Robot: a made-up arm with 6 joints. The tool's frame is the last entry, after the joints.
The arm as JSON. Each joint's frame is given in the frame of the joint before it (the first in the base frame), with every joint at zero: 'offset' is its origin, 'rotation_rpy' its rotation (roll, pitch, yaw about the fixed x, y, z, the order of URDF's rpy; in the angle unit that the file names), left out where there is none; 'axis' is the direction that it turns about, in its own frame. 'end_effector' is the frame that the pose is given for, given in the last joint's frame.
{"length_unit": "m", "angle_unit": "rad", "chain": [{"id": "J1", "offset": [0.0, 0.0, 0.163], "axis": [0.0, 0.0, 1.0]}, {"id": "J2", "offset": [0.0, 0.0, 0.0], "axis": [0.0, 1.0, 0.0]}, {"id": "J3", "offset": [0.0, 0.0, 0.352], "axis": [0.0, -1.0, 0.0]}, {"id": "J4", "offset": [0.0, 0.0, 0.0], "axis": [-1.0, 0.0, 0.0]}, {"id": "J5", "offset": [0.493, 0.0, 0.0], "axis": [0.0, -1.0, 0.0]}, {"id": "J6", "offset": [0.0, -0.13, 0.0], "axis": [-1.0, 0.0, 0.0]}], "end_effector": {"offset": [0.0, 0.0, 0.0]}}
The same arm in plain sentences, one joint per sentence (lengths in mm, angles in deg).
The arm has six revolute joints in a row. What follows holds with every joint at zero, and every direction is one of the base frame's. The first joint is mounted 163 mm along +z from the base frame's origin and turns about +z. The second joint is mounted at the same point as the first joint and turns about +y. The third joint is mounted 352 mm along +z from the second joint and turns about -y. The fourth joint is mounted at the same point as the third joint and turns about -x. The fifth joint is mounted 493 mm along +x from the fourth joint and turns about -y. The sixth joint is mounted 130 mm along -y from the fifth joint and turns about -x. The tool frame, which is the frame that the pose is given for, is mounted at the same point as the sixth joint; its axes are parallel to the base frame's.
